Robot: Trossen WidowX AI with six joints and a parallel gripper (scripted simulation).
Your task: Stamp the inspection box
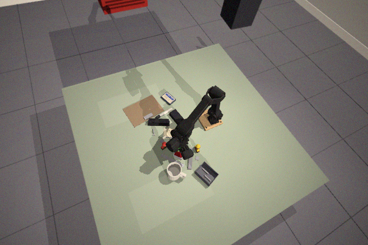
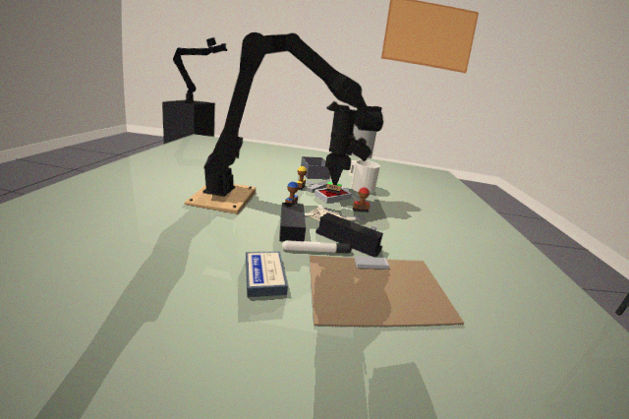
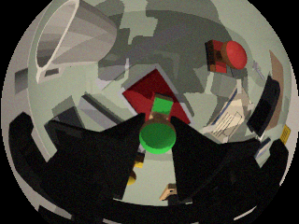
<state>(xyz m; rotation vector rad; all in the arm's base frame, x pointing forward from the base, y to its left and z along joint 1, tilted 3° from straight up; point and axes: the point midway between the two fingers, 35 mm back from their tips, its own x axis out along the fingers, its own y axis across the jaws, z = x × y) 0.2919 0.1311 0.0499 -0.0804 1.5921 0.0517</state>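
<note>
My gripper tip is now 4 cm above the red ink pad. From my gripper tip the other things lie so: cream card (1 cm ahead, 13 cm to the right, 5 cm below); red-knobbed stamp (8 cm ahead, 6 cm to the right, 2 cm below); green-knobbed stamp (1 cm below).
</note>
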